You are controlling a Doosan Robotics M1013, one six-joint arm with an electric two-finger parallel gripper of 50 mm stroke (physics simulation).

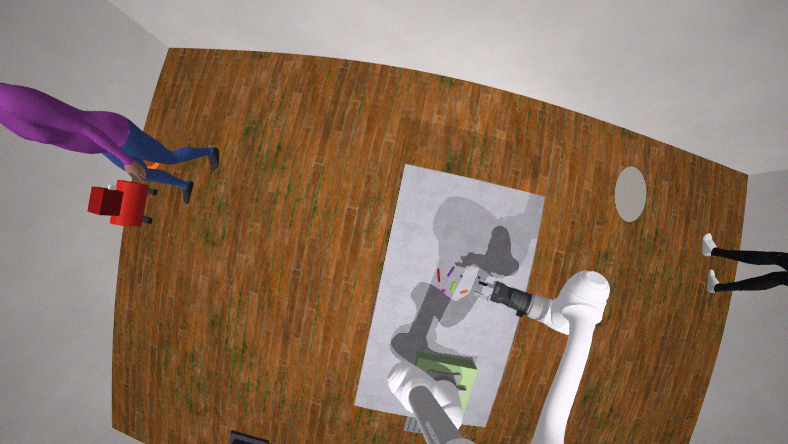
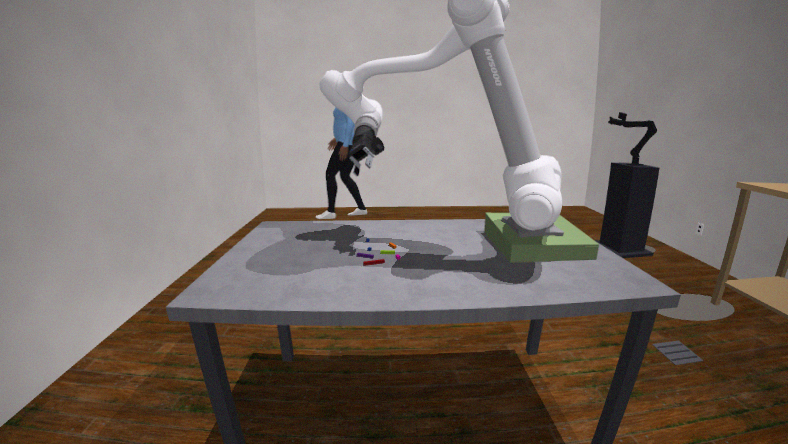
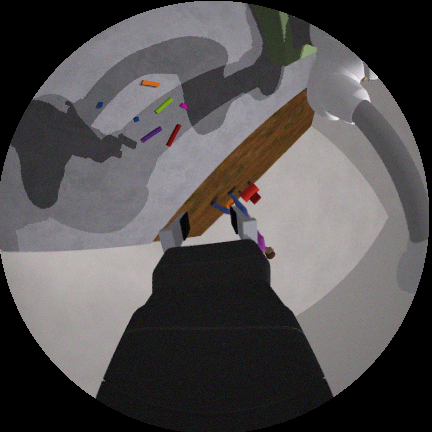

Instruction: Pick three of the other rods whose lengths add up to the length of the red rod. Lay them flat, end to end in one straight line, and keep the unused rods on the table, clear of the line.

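Places are measured from the arm's base along level axes (x ahead, y left, z up), in metres.
Pixels of known places: gripper, fingertip midpoint: (image 1: 476, 287) (image 2: 361, 170) (image 3: 209, 217); arm's base, origin of the base link: (image 1: 441, 385).
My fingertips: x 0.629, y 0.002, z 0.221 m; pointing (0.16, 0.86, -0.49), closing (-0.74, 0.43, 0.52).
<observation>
For each thing: its top centre in the pictures, then the offset to it from my fingertips. Level surfaces: height alone.
- red rod, middle of its top: (image 3: 173, 135) (image 2: 374, 260) (image 1: 438, 275) 0.031 m back, 0.101 m left, 0.283 m down
- table, its level: 0.293 m down
- purple rod, middle of its top: (image 3: 151, 134) (image 2: 365, 254) (image 1: 451, 272) 0.003 m back, 0.038 m left, 0.283 m down
- lime rod, middle of its top: (image 3: 164, 105) (image 2: 387, 250) (image 1: 453, 286) 0.083 m back, 0.015 m left, 0.283 m down
- orange rod, middle of its top: (image 3: 150, 83) (image 2: 392, 244) (image 1: 464, 292) 0.106 m back, 0.052 m right, 0.283 m down
- short magenta rod, middle of its top: (image 3: 184, 105) (image 2: 397, 255) (image 1: 443, 291) 0.114 m back, 0.063 m left, 0.283 m down
The red rod (image 1: 438, 275) (image 2: 373, 262) (image 3: 173, 135), the longest, lies flat on the table (image 1: 419, 187) (image 2: 248, 297). Near it lie a purple rod (image 1: 451, 271) (image 2: 365, 255) (image 3: 151, 134), a lime rod (image 1: 452, 286) (image 2: 387, 252) (image 3: 164, 105), an orange rod (image 1: 463, 292) (image 2: 392, 245) (image 3: 150, 83) and a short magenta rod (image 1: 442, 290) (image 2: 398, 257) (image 3: 184, 106). Two very short blue rods (image 1: 461, 275) (image 1: 479, 277) (image 3: 136, 119) (image 3: 100, 105) lie apart. The rods are scattered, not in a line. My gripper (image 1: 480, 288) (image 2: 362, 167) (image 3: 209, 217) is open and empty, high above the table, tilted.
The arm's base stands on a green block (image 1: 469, 380) (image 2: 551, 252) at one end of the table. Arm shadows fall around the rods. One person (image 1: 71, 124) stands beside a red object (image 1: 131, 202) off the table; another person (image 2: 342, 129) stands behind it.
</observation>
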